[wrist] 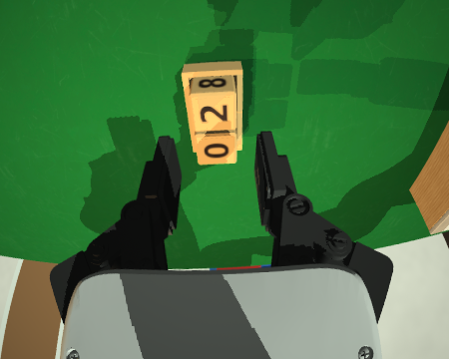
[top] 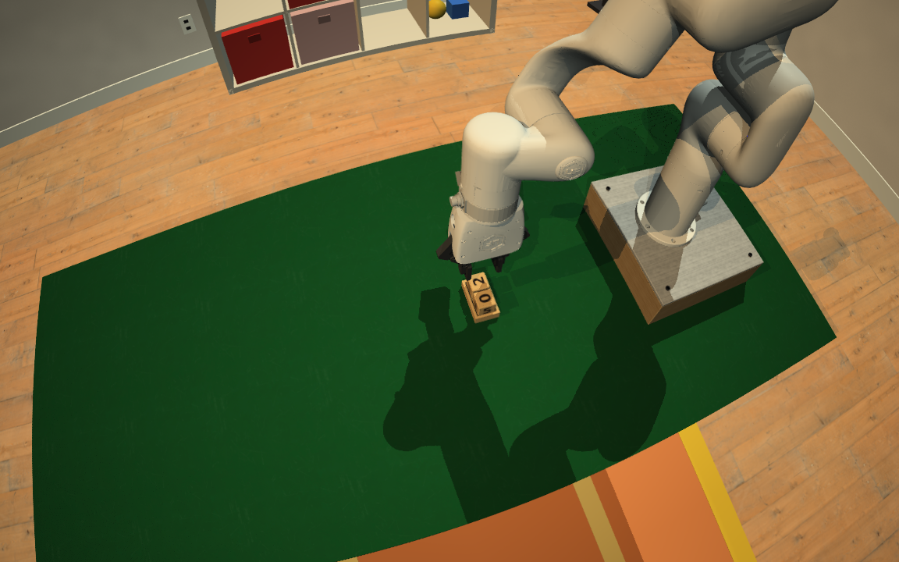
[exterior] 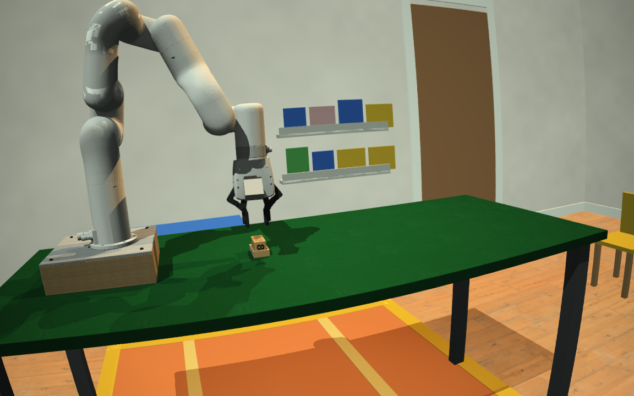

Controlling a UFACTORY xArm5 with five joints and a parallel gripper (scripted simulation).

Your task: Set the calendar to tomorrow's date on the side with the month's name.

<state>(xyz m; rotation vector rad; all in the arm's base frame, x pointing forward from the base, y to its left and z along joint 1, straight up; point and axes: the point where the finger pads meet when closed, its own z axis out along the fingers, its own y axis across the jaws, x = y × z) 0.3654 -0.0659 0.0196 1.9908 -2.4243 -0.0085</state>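
Now: the date cube 7 cm below my hand, 3 cm to the left of it and 1 cm ahead of it. From my hand the other things lie so: wooden tray (9 cm below, 2 cm to the left).
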